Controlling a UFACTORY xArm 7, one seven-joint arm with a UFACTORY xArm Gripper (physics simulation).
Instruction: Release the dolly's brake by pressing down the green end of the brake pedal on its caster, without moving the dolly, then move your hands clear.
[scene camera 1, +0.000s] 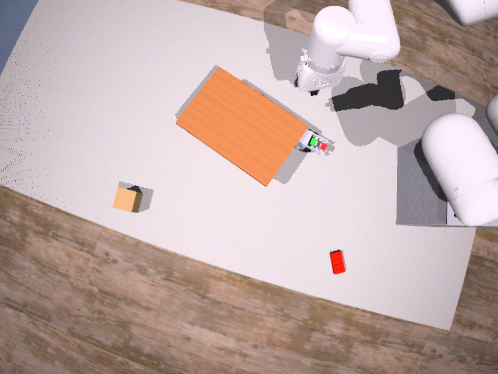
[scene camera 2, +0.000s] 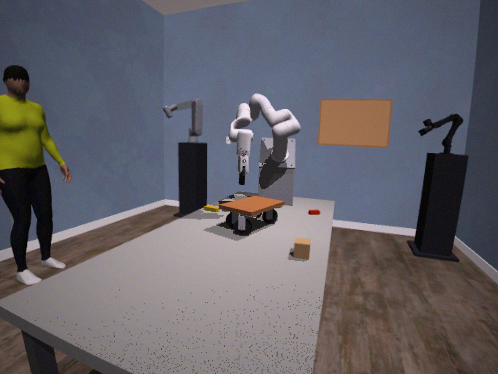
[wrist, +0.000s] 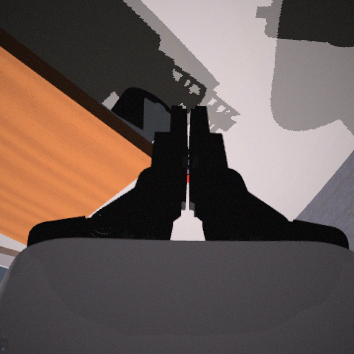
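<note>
The dolly's orange platform (scene camera 1: 242, 125) (scene camera 2: 252, 205) (wrist: 60, 155) looks level, with dark wheels (scene camera 2: 243, 226) under it. At its right end in scene camera 1, a caster carries the brake pedal, with a green end (scene camera 1: 313, 142) nearer the platform and a red end (scene camera 1: 323, 146) farther out. How far either end is pressed cannot be told. My gripper (scene camera 1: 314, 92) (scene camera 2: 242, 182) (wrist: 187, 130) is shut and empty, pointing down, raised above the dolly and apart from it. In the wrist view the fingers hide most of the pedal; a red sliver shows between them.
A tan cube (scene camera 1: 127, 199) (scene camera 2: 302, 248) and a red brick (scene camera 1: 337, 262) (scene camera 2: 314, 212) lie on the table (scene camera 1: 225, 225) (scene camera 2: 200, 300). A yellow object (scene camera 2: 211, 208) lies beside the dolly. The arm's grey base (scene camera 1: 420, 195) stands at the table's end. A person (scene camera 2: 22, 130) stands at the left.
</note>
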